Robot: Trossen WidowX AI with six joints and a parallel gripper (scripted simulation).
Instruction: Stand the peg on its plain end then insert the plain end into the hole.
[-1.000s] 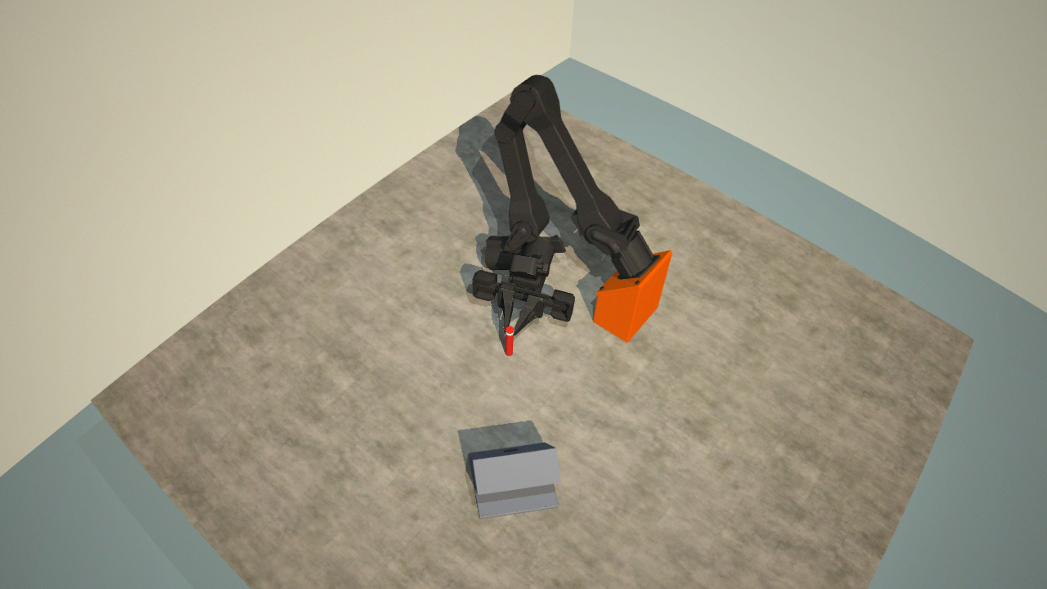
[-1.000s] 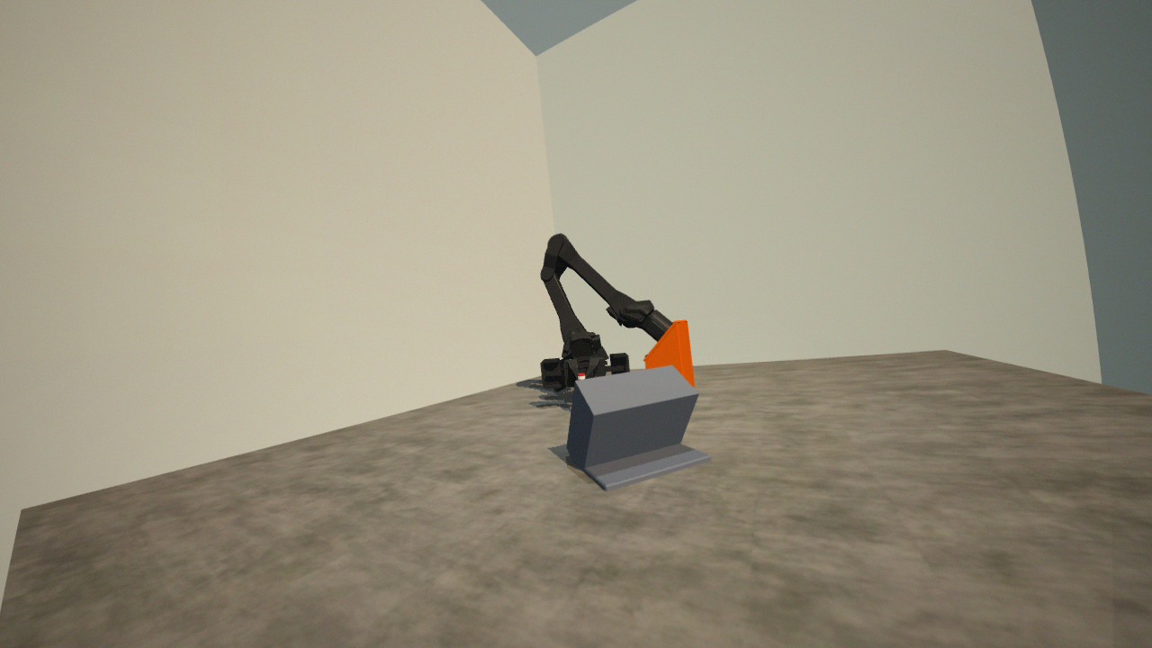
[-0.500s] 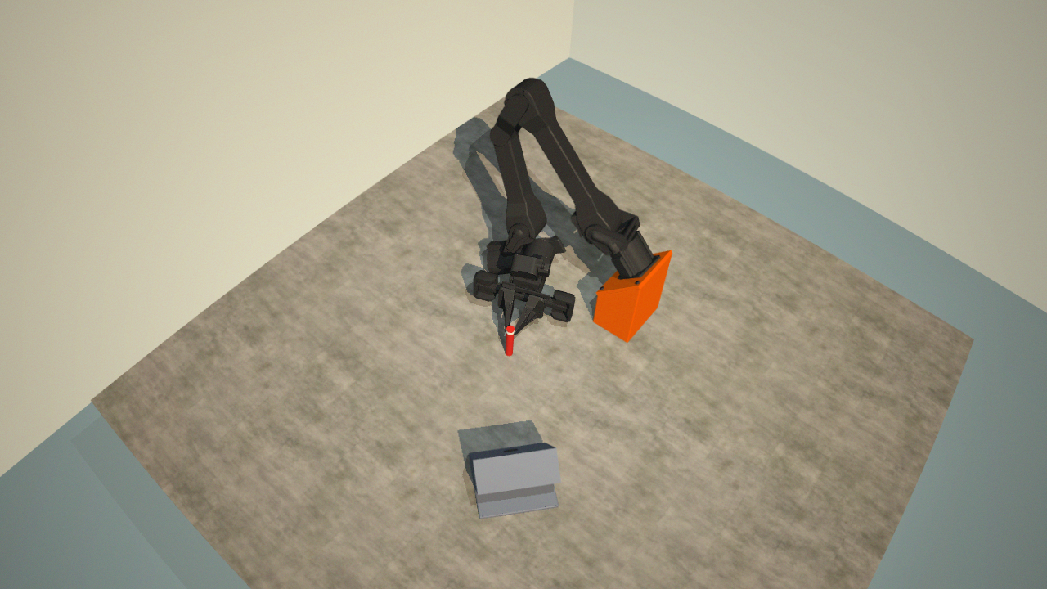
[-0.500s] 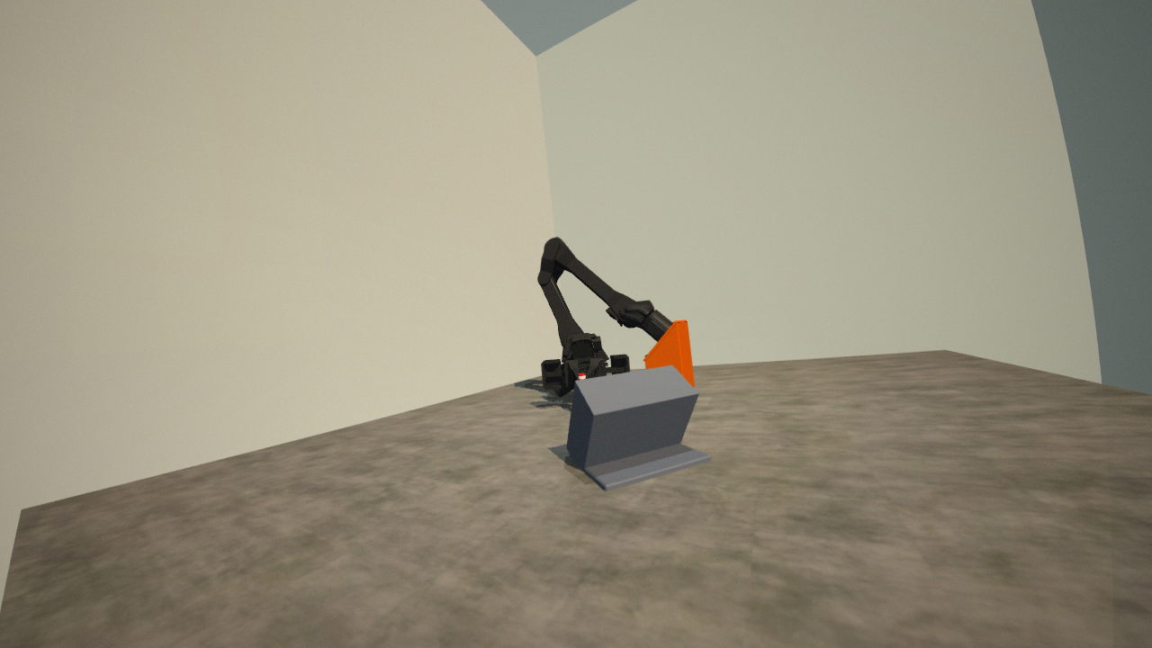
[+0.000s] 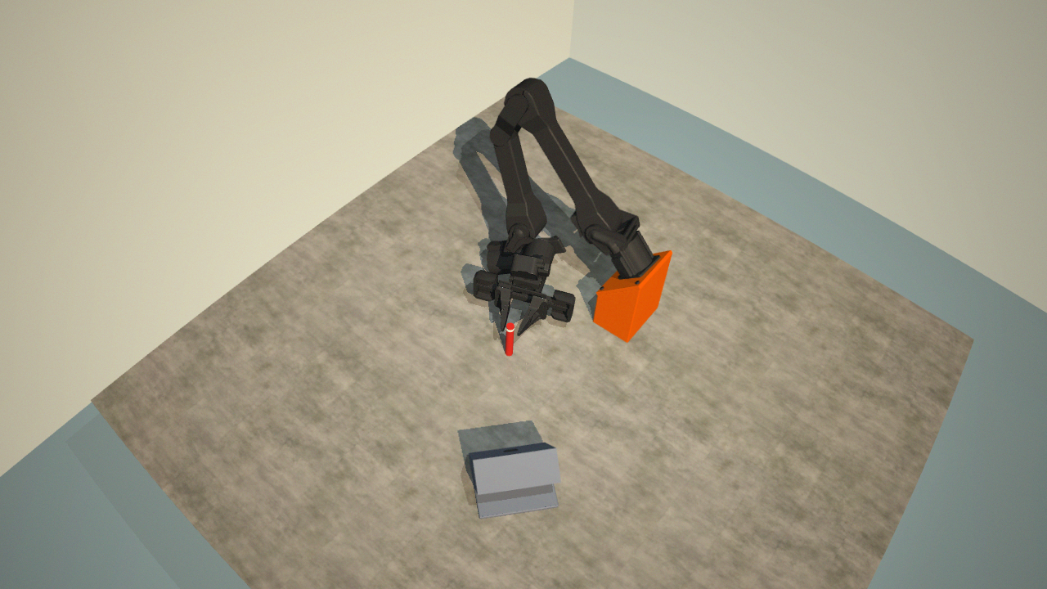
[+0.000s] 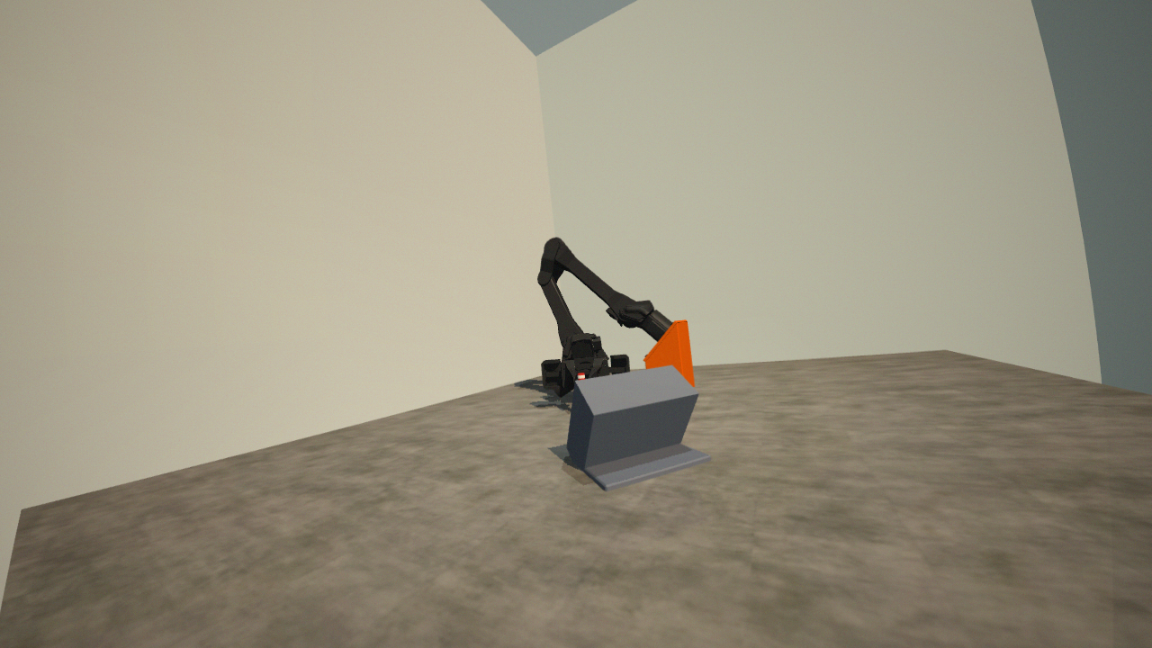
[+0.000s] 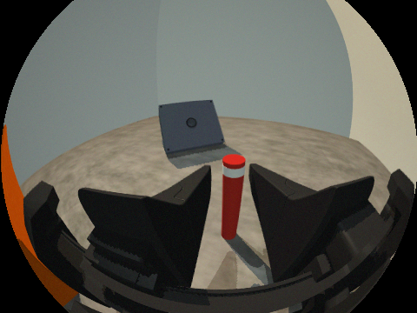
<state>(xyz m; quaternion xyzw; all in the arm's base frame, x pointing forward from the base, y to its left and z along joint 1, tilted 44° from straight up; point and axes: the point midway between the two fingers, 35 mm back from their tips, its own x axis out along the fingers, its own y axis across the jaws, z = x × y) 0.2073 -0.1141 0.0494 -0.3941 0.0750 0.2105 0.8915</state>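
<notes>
The red peg lies 1 cm below my gripper tip. Also, from my gripper tip: grey sloped panel 18 cm ahead, 18 cm to the left, 2 cm below; grey foot plate 20 cm ahead, 19 cm to the left, 7 cm below.
</notes>
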